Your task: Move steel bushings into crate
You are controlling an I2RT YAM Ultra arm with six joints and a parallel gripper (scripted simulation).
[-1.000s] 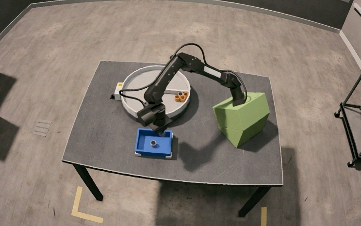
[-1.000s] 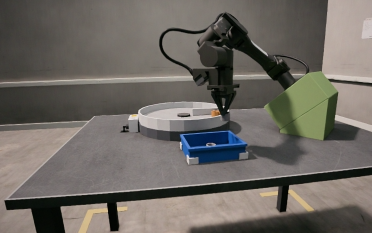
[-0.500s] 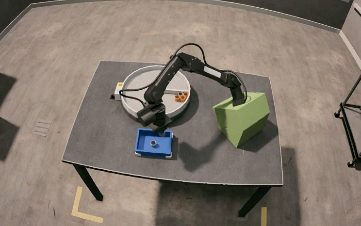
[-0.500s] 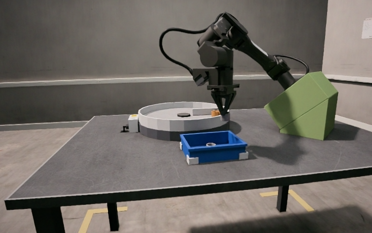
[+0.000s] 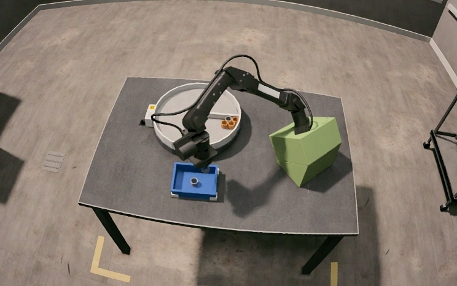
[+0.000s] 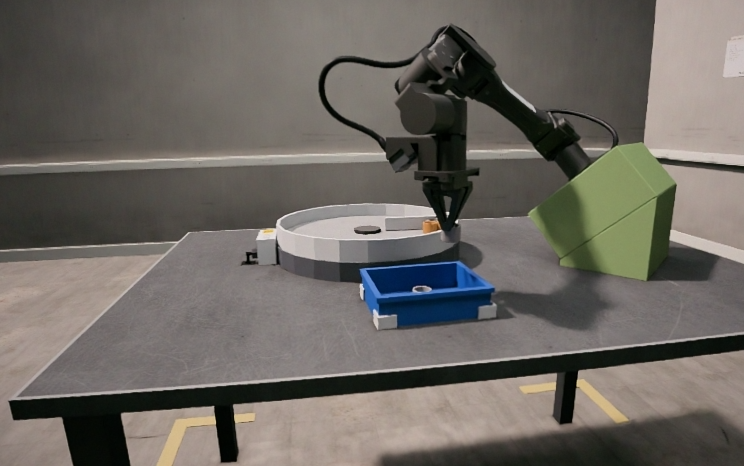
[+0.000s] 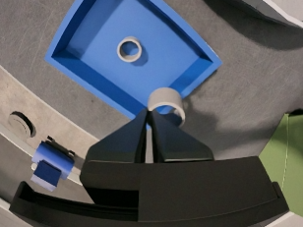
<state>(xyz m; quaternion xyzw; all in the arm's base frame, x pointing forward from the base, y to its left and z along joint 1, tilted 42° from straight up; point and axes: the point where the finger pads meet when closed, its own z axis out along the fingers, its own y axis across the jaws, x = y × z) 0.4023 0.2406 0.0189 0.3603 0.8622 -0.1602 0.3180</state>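
Now: the blue crate 110 mm below my hand, 40 mm ahead of it and 10 mm to the right of it. Also, from my hand: round turntable (360 mm to the right, 90 mm below, 40 mm ahead).
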